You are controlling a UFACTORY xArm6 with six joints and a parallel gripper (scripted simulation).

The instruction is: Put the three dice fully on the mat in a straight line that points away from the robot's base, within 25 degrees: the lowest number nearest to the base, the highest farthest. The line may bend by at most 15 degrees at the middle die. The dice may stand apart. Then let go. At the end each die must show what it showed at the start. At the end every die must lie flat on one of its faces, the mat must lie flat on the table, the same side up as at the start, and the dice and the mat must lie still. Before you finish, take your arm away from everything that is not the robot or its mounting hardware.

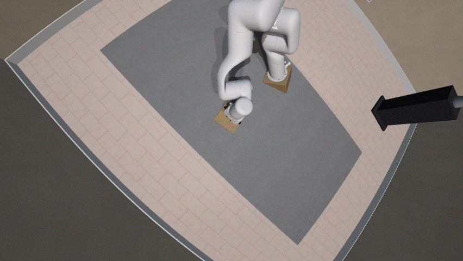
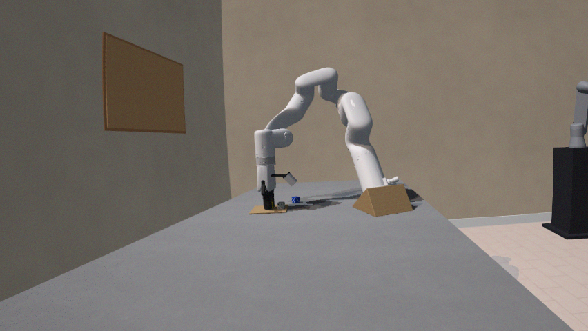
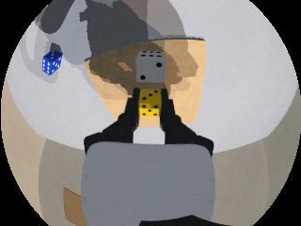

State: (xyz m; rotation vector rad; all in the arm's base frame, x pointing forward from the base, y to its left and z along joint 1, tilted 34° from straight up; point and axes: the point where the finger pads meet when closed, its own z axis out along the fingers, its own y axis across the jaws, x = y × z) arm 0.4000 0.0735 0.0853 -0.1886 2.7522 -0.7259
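Right now the yellow die is 10 mm below my hand. The rest, counted from my hand: blue die 70 mm behind, 140 mm to the right, 10 mm below; then tan mat 20 mm below; then white die 50 mm behind, 10 mm below.
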